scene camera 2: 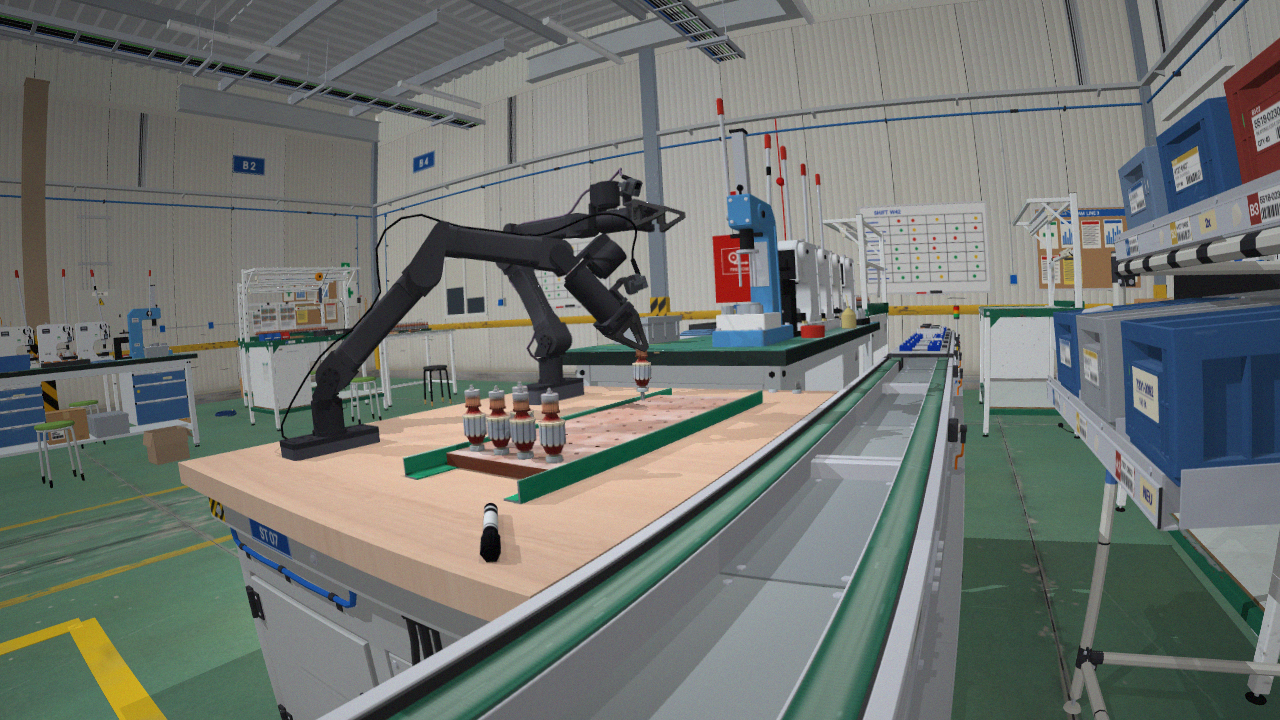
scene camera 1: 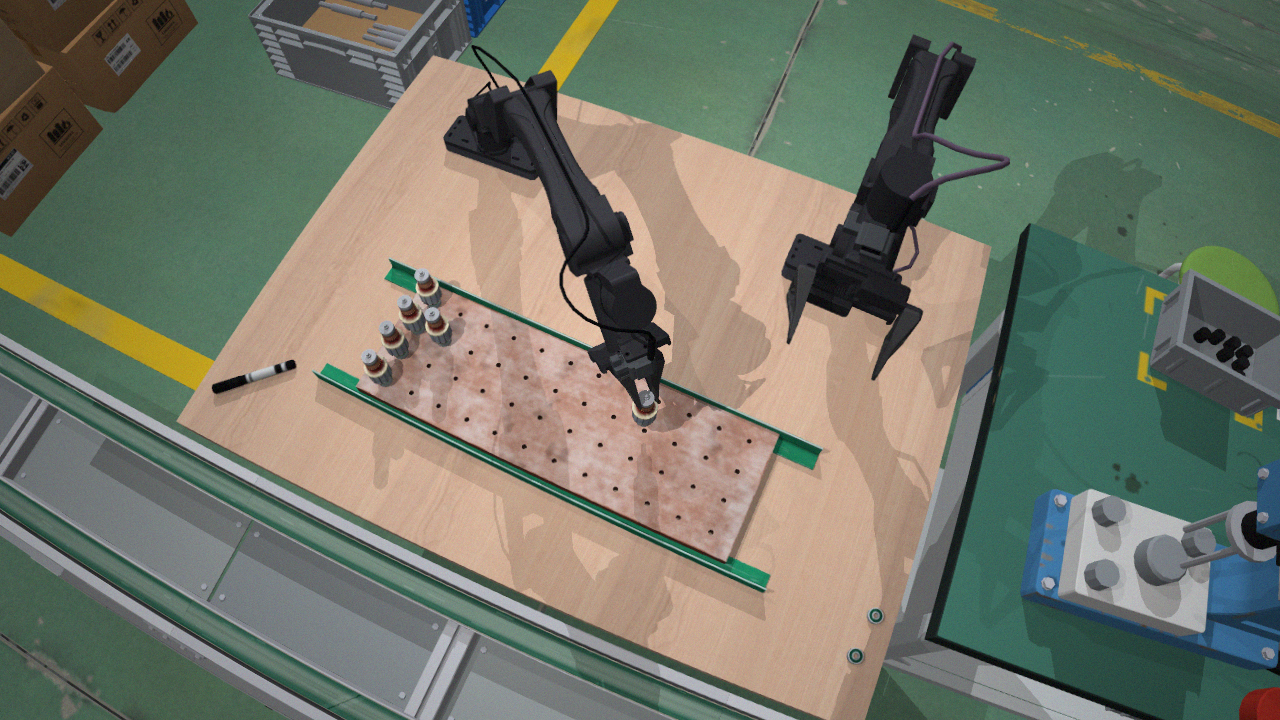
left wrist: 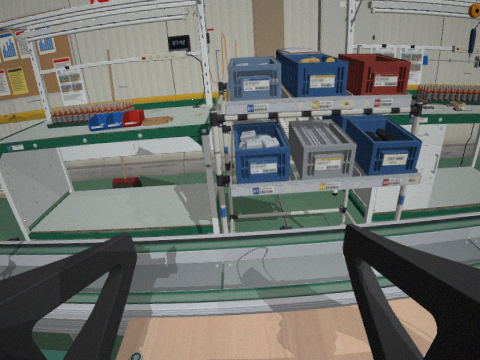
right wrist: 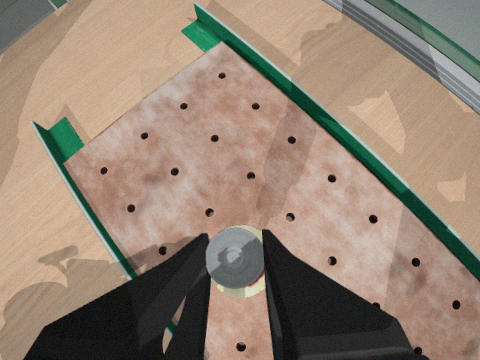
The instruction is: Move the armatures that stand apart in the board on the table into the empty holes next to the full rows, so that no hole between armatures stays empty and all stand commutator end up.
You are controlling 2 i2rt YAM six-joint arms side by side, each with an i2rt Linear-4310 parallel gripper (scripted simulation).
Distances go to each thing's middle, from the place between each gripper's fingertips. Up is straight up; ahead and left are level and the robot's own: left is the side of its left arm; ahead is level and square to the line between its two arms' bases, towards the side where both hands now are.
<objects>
I see the marker (scene camera 2: 490, 547) 64 cm to the right of my right hand (scene camera 2: 644, 349), 19 cm ahead of it and 14 cm below it.
Right now the marker is 84 cm to the right of my left hand (scene camera 1: 831, 360), 43 cm below it and 21 cm ahead of it.
</objects>
